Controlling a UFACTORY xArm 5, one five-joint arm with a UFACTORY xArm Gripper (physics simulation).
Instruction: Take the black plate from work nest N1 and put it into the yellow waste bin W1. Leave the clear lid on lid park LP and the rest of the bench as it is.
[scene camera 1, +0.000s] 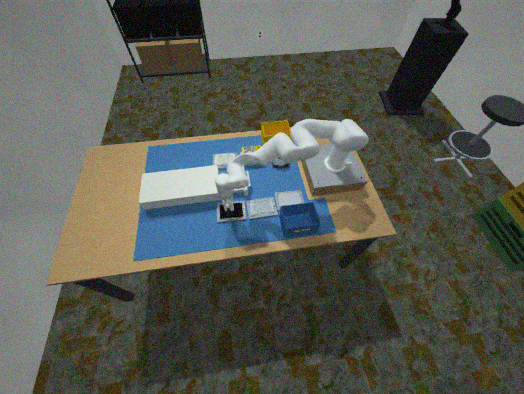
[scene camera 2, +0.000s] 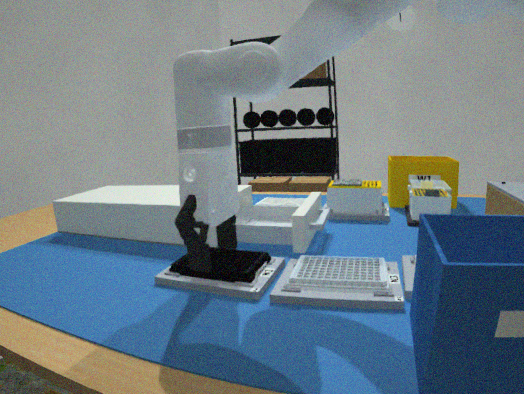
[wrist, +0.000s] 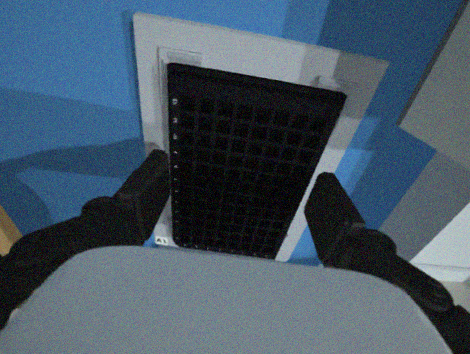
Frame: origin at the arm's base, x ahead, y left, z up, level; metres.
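Where they show: gripper, fingertip midpoint: (scene camera 1: 229, 209) (scene camera 2: 215, 258) (wrist: 241, 181); arm's base, link origin: (scene camera 1: 334, 164).
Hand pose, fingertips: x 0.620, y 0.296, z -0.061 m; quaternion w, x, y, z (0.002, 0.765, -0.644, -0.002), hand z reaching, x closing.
Things, the pixels of their top centre, and the offset from my fingertips. "*": a spot on its surface instead.
- black plate, top centre: (wrist: 237, 194) (scene camera 2: 220, 258) (scene camera 1: 230, 209) dx -0.008, dy +0.000, dz +0.002 m
- work nest N1, top centre: (wrist: 237, 184) (scene camera 2: 220, 264) (scene camera 1: 231, 210) dx -0.009, dy +0.000, dz -0.008 m
- yellow waste bin W1, top centre: (scene camera 2: 421, 158) (scene camera 1: 276, 128) dx -0.267, dy -0.564, dz +0.095 m
- flat clear piece, top centre: (scene camera 1: 289, 198) dx -0.343, dy -0.083, dz -0.005 m
- clear plate, top centre: (scene camera 2: 340, 267) (scene camera 1: 261, 206) dx -0.181, dy -0.028, dz +0.002 m
- blue bin, top centre: (scene camera 1: 300, 214) dx -0.380, dy +0.074, dz +0.095 m
- long white device, surface spot: (scene camera 2: 120, 207) * dx +0.262, dy -0.039, dz +0.051 m
- yellow-topped white box, top centre: (scene camera 2: 355, 181) (scene camera 1: 252, 150) dx -0.116, dy -0.404, dz +0.052 m
The black plate (scene camera 1: 234, 213) (scene camera 2: 237, 264) (wrist: 245, 125) lies flat in work nest N1 (scene camera 2: 261, 288) (wrist: 220, 40). My gripper (scene camera 1: 228, 207) (scene camera 2: 214, 260) (wrist: 241, 181) is open, low over the plate, with one finger beside each long side. In the wrist view the left finger is close to the plate's edge, and the right finger stands a little off it. The yellow waste bin W1 (scene camera 1: 275, 130) (scene camera 2: 398, 180) stands at the back of the bench. A flat clear piece (scene camera 1: 288, 198) lies behind the blue bin; I cannot read its label or tell whether it is the lid.
A clear plate (scene camera 1: 262, 207) (scene camera 2: 340, 271) sits in the nest beside N1. A blue bin (scene camera 1: 299, 220) (scene camera 2: 467, 310) stands at the front right. A long white device (scene camera 1: 180, 186) (scene camera 2: 120, 207) is behind N1. A yellow-topped white box (scene camera 2: 356, 200) stands further back.
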